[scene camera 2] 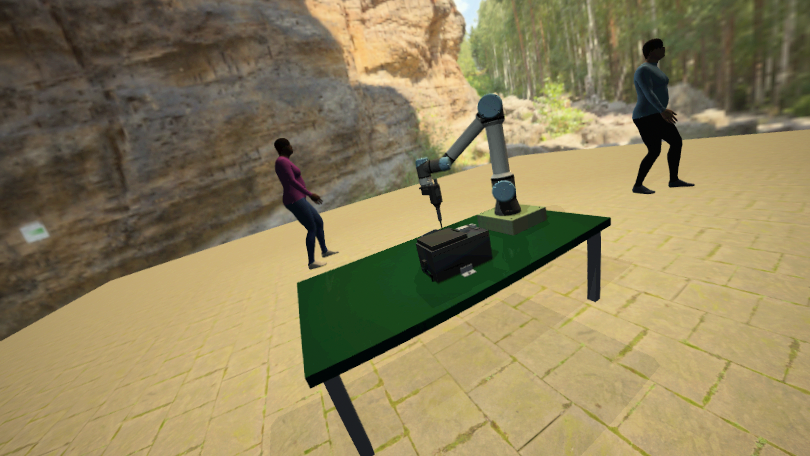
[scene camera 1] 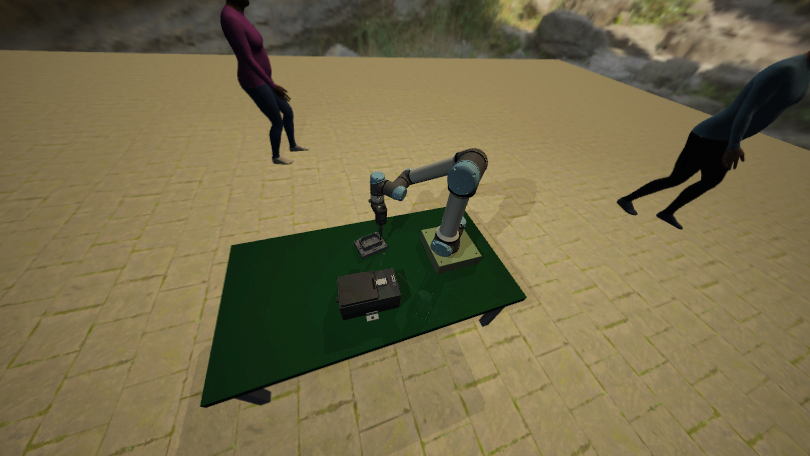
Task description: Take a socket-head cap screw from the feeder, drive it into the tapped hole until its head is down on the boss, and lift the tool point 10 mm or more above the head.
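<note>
My screwdriver (scene camera 1: 380, 233) (scene camera 2: 440, 225) points down with its tip at the right rear edge of the grey housing part (scene camera 1: 363, 251), in scene camera 1. The housing has a raised oval wall and corner bosses. Whether the tip touches a boss is too small to tell. In scene camera 2 the feeder stands in front of the housing and hides it. The black screw feeder (scene camera 1: 358, 288) (scene camera 2: 457, 258) stands nearer the front of the table, apart from the tool. No screw can be made out at the tip, in the feeder or in the tapped hole at this size.
The arm's base stands on a pale block (scene camera 1: 456, 259) (scene camera 2: 523, 220) at the right rear of the green table (scene camera 1: 272, 317) (scene camera 2: 362, 317). A person in purple (scene camera 1: 249, 50) (scene camera 2: 291, 180) stands behind the table. A person in blue (scene camera 1: 753, 107) (scene camera 2: 650, 90) is off to the right.
</note>
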